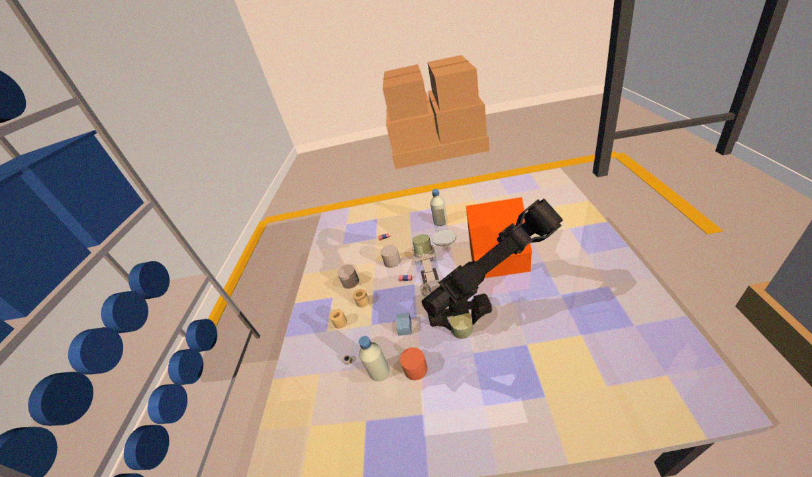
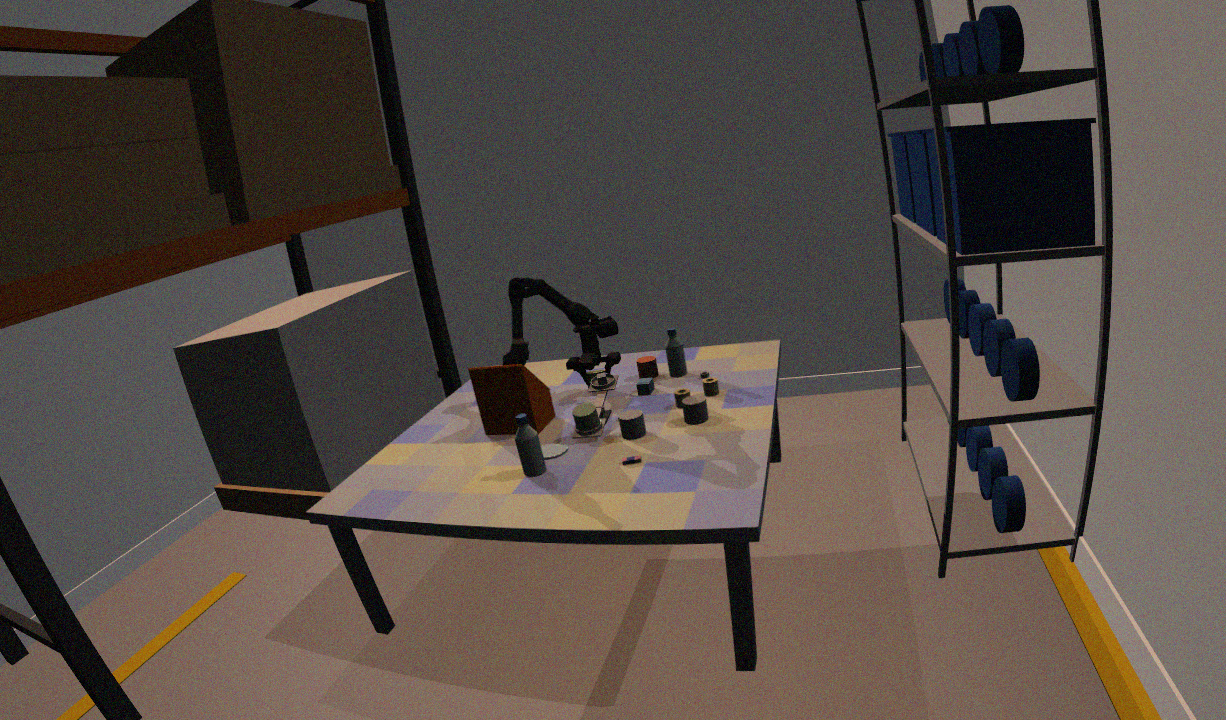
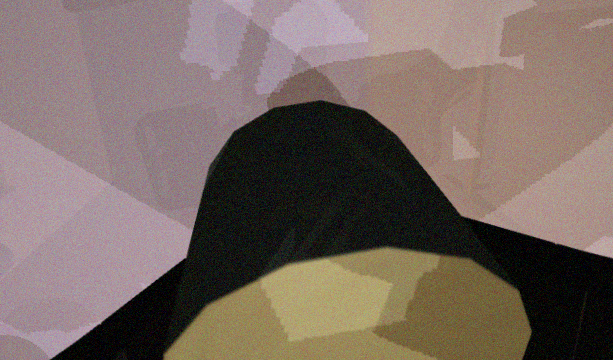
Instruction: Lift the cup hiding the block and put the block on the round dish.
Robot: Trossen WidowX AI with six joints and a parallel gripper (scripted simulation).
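Now: gripper tip 480 mm to the left of the round dish, 40 mm short of it and 20 mm above it. The rest, counted from my gripper tip: balance: 240 mm to the right, 100 mm ahead, 10 mm above; red cylinder: 130 mm ahead, 120 mm to the left, 10 mm above.
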